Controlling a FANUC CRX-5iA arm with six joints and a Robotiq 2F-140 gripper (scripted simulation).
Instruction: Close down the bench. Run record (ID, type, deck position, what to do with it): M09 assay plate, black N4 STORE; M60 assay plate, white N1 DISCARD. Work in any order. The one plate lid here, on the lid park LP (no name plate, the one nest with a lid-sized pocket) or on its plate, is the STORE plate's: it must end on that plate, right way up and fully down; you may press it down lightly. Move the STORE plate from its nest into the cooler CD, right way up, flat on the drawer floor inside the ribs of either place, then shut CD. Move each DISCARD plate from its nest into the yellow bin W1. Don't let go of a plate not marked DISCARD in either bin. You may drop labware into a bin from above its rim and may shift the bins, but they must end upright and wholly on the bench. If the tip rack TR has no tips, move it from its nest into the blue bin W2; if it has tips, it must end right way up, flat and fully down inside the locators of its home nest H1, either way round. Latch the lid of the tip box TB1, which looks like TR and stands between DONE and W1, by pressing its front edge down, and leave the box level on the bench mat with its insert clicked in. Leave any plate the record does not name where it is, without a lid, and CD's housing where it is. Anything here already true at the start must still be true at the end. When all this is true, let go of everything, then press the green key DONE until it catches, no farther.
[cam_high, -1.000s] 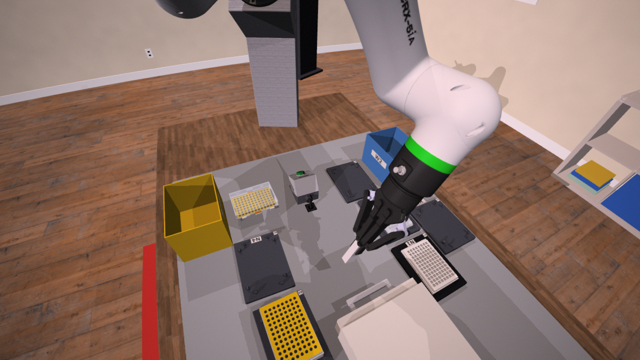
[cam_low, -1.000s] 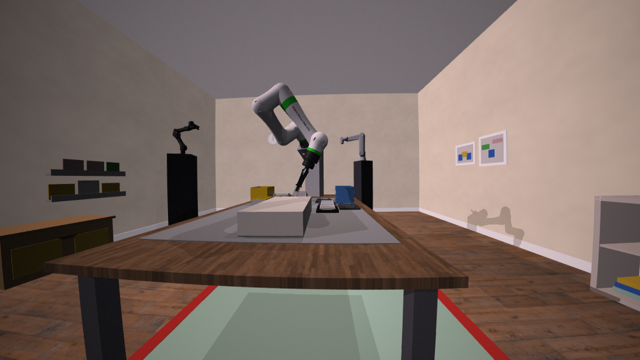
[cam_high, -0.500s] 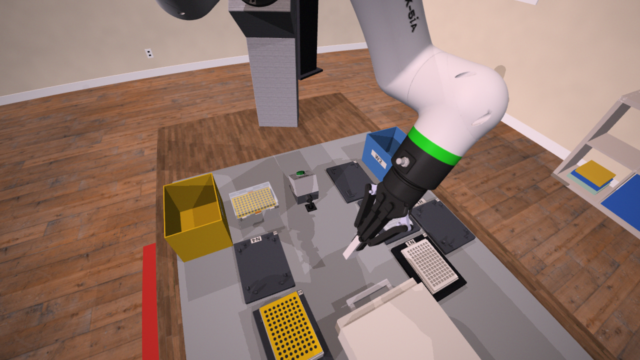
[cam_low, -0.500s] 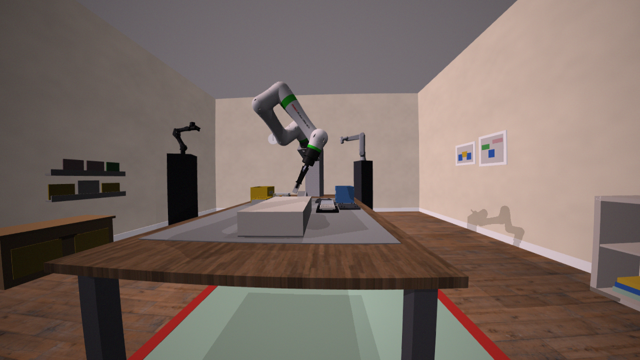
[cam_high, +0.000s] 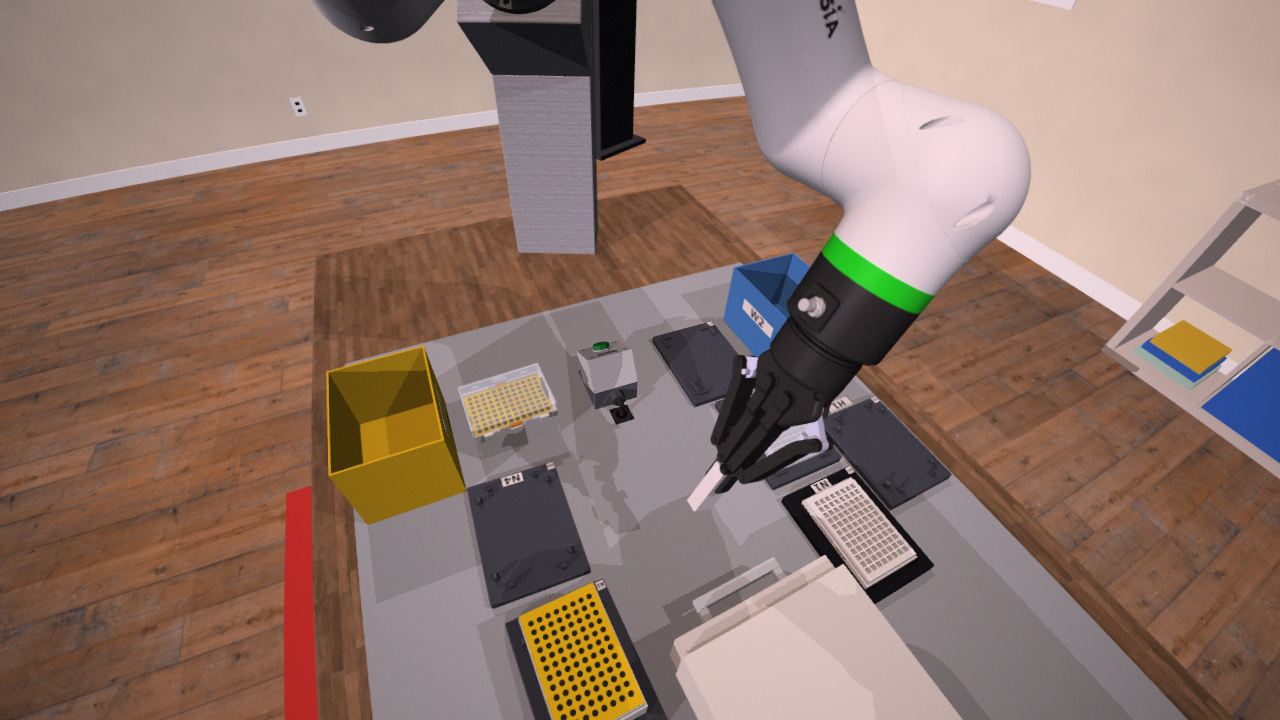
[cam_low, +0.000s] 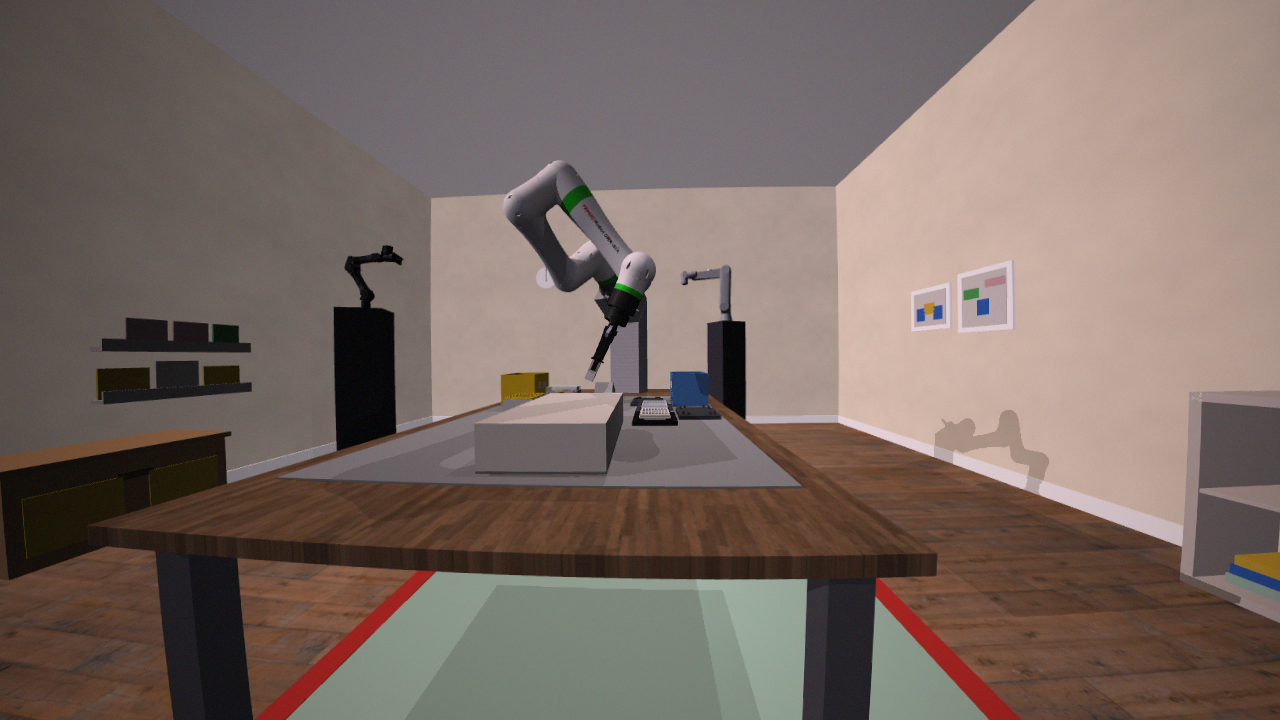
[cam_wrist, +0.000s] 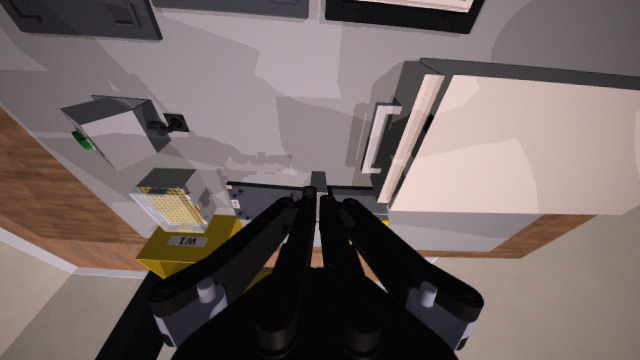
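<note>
Right now the white assay plate is 150 mm ahead of my hand, 140 mm to the left of it and 120 mm below it. Round my hand: yellow tip rack TR (10 mm behind, 210 mm to the right, 90 mm below); then lid (180 mm ahead, 80 mm to the right, 110 mm below); then nest N2 (200 mm to the right, 140 mm below).
</note>
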